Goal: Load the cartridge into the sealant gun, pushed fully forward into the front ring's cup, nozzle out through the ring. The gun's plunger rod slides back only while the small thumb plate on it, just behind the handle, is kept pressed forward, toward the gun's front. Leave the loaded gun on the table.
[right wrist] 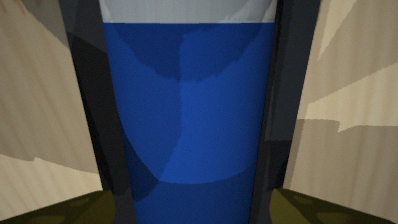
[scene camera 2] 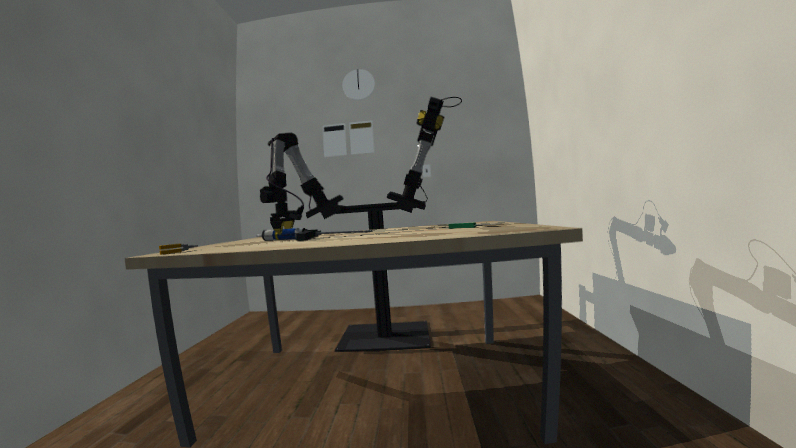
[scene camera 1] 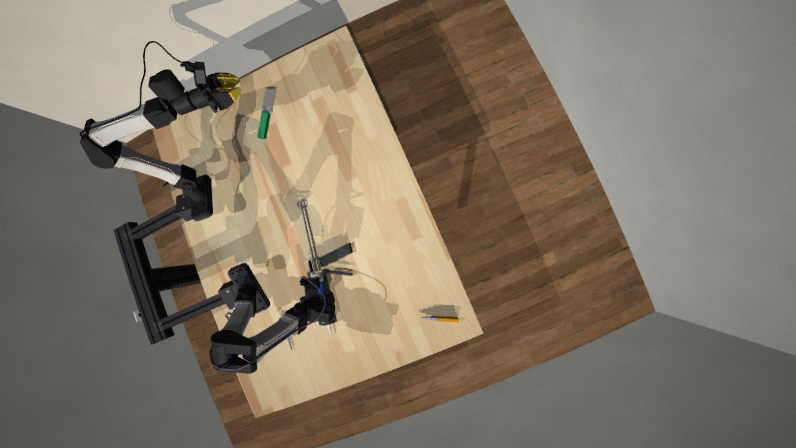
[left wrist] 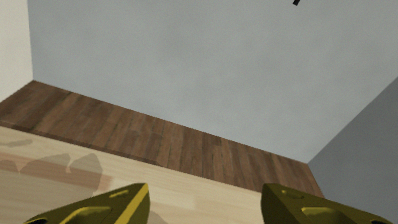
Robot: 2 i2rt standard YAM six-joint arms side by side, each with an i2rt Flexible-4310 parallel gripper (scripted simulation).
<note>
In view: the left gripper (scene camera 1: 240, 84), the right gripper (right wrist: 192, 199), a cartridge (right wrist: 190, 90) and a sealant gun (right wrist: 293, 37).
The left gripper shows as well in the left wrist view (left wrist: 205, 193). The left wrist view misses the cartridge: it is out of frame. The left wrist view misses the sealant gun: it is out of frame.
</note>
